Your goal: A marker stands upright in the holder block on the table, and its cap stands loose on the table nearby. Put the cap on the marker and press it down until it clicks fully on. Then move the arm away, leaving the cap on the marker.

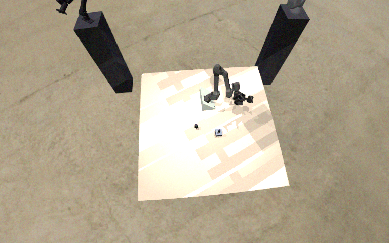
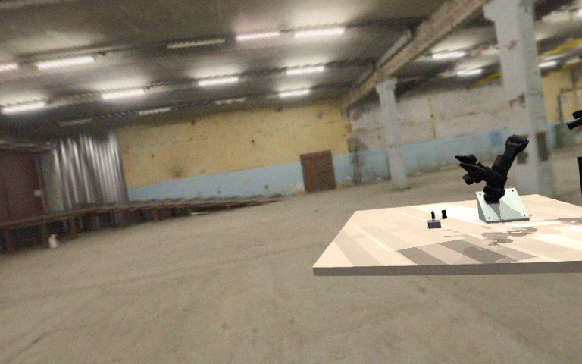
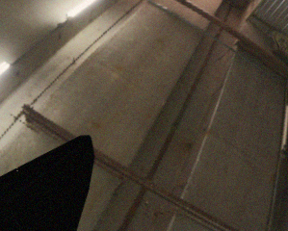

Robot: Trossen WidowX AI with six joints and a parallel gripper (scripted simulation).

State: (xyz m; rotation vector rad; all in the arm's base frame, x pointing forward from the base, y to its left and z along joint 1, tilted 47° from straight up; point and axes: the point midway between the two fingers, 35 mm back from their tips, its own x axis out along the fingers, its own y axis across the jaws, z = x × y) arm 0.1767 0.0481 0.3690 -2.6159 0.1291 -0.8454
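My gripper tip is now 4 cm short of the marker cap, 42 cm to the left of it and 33 cm above it. The rest, counted from my gripper tip: holder block (11 cm ahead, 22 cm to the right, 34 cm below).
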